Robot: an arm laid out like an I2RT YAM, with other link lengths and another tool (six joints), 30 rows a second.
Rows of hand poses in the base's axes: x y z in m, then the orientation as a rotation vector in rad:
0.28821, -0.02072, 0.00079, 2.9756, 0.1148, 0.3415
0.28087, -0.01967, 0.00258, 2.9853, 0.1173, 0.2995
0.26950, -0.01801, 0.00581, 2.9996, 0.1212, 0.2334
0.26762, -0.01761, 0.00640, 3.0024, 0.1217, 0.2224
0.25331, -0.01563, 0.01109, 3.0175, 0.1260, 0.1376
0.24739, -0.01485, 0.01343, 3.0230, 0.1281, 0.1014
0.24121, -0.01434, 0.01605, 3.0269, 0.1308, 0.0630
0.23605, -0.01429, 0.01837, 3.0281, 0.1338, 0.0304
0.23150, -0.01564, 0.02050, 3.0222, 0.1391, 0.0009
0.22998, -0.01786, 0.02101, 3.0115, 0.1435, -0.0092
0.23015, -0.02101, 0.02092, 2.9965, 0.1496, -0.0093
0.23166, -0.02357, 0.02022, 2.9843, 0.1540, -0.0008
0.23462, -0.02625, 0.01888, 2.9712, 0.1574, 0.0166
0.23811, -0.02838, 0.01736, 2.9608, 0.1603, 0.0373
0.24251, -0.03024, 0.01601, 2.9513, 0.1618, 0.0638
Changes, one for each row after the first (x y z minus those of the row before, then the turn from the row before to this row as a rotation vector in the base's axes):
-0.00734, 0.00105, 0.00179, 0.0042, 0.0287, 0.0000
-0.01137, 0.00166, 0.00323, 0.0068, 0.0449, 0.0000
-0.00188, 0.00040, 0.00059, 0.0017, 0.0075, -0.0001
-0.01431, 0.00198, 0.00469, 0.0079, 0.0570, -0.0005
-0.00592, 0.00078, 0.00234, 0.0031, 0.0242, 0.0000
-0.00618, 0.00051, 0.00262, 0.0019, 0.0255, 0.0003
-0.00516, 0.00005, 0.00232, -0.0001, 0.0216, 0.0008
-0.00455, -0.00135, 0.00213, -0.0067, 0.0193, 0.0025
-0.00152, -0.00222, 0.00051, -0.0108, 0.0064, 0.0028
0.00017, -0.00315, -0.00009, -0.0147, -0.0003, 0.0046
0.00151, -0.00256, -0.00070, -0.0117, -0.0060, 0.0038
0.00296, -0.00268, -0.00134, -0.0123, -0.0121, 0.0036
0.00349, -0.00213, -0.00152, -0.0093, -0.0142, 0.0034
0.00440, -0.00186, -0.00135, -0.0080, -0.0182, 0.0028

